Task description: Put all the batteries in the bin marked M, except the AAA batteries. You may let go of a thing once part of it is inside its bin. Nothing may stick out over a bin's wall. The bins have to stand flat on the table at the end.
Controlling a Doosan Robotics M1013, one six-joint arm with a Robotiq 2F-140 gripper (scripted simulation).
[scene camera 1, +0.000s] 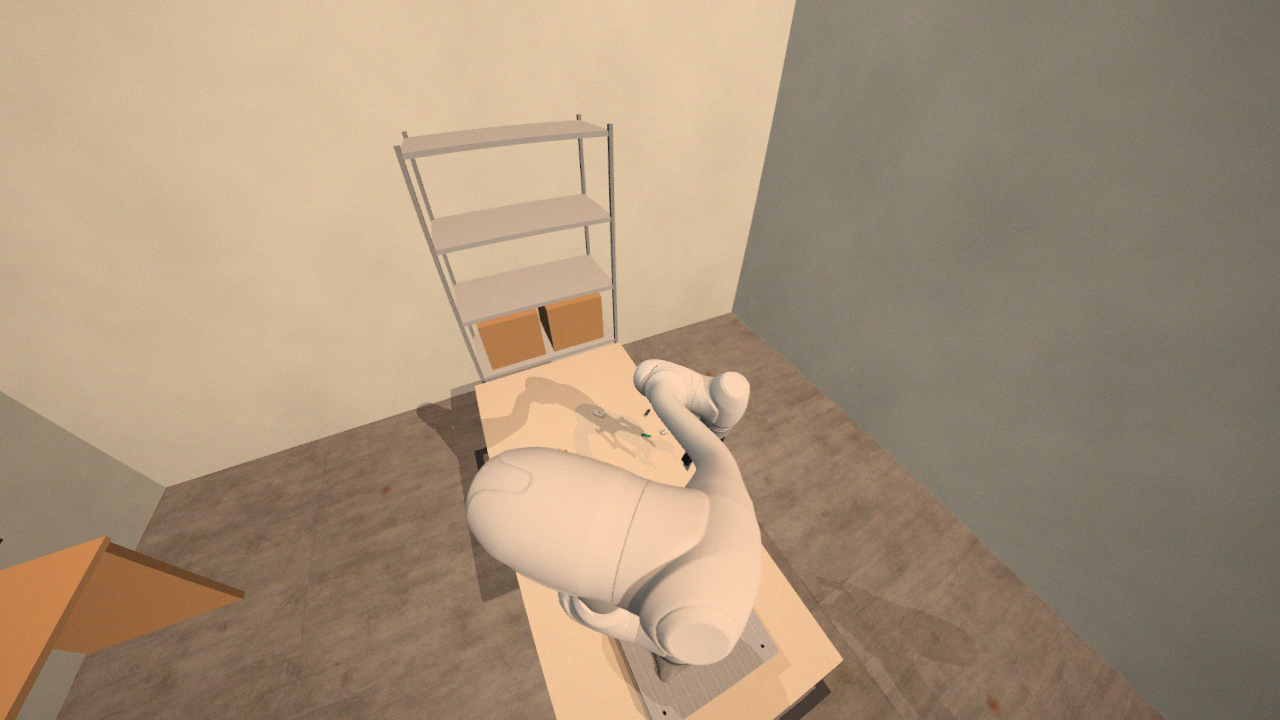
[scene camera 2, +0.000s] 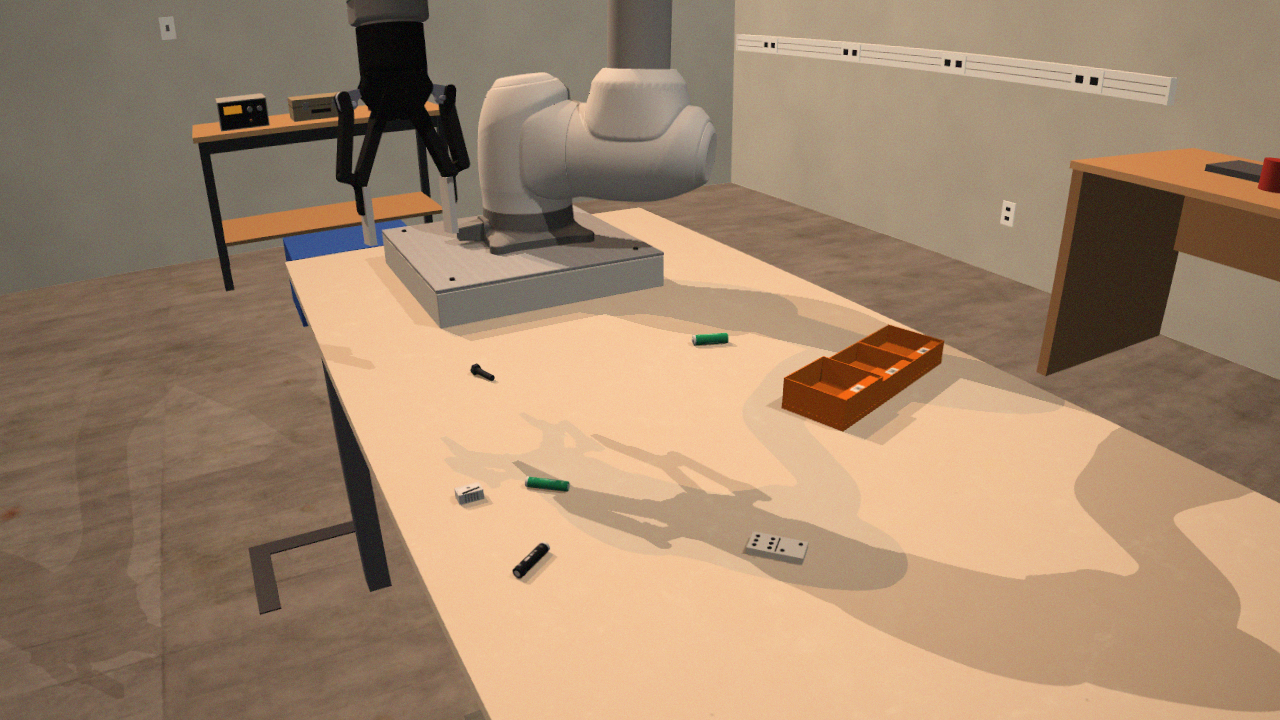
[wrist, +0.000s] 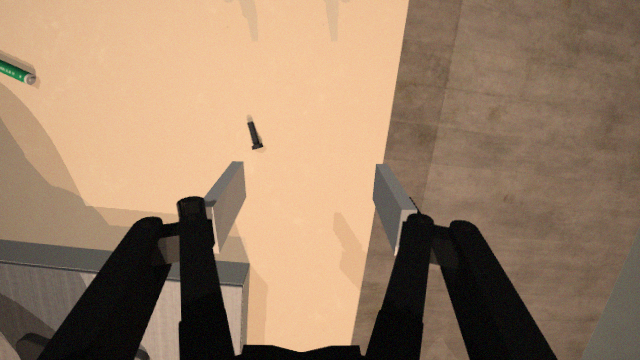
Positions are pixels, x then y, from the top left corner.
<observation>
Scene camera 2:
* my gripper: 412, 238
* orange three-compartment tray: 872, 375
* white domino: 769, 546
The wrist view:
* my gripper: 309, 180
</observation>
